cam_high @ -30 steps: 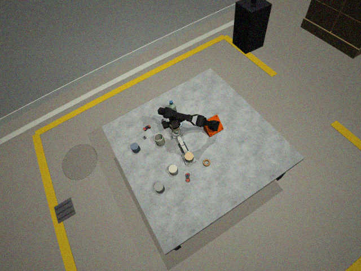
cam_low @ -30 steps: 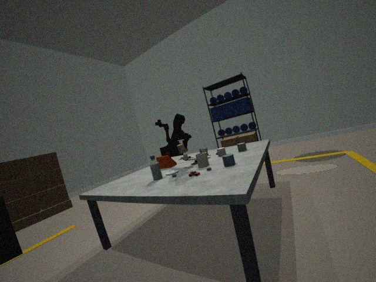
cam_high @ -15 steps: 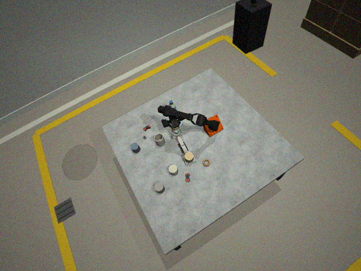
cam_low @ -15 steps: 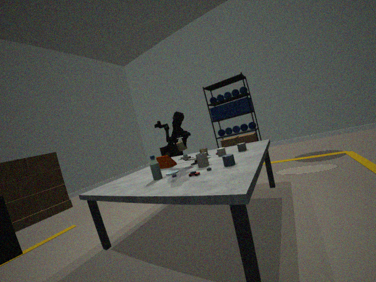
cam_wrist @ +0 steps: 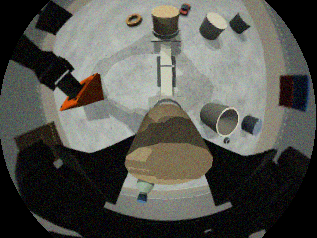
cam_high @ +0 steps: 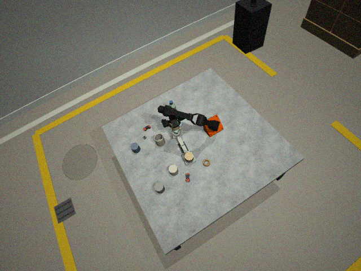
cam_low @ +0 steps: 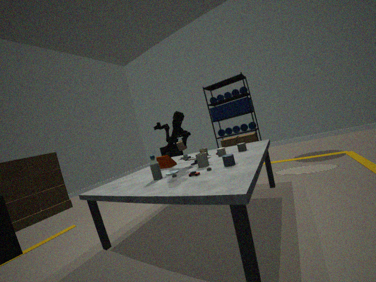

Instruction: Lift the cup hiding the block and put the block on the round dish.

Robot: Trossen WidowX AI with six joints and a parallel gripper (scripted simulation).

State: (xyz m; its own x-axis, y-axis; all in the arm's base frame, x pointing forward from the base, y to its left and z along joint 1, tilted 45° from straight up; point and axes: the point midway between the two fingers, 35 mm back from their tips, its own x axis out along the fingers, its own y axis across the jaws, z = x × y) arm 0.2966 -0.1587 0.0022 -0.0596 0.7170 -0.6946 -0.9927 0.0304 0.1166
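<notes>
My gripper tip is now 2 cm to the left of the tan cup and 1 cm below it. From my gripper tip the other things lie so: pale green block (1 cm to the left, 8 cm below); then small balance (2 cm ahead, 13 cm to the left, 13 cm below); then round pale blue dish (6 cm behind, 12 cm to the right, 17 cm below).
</notes>
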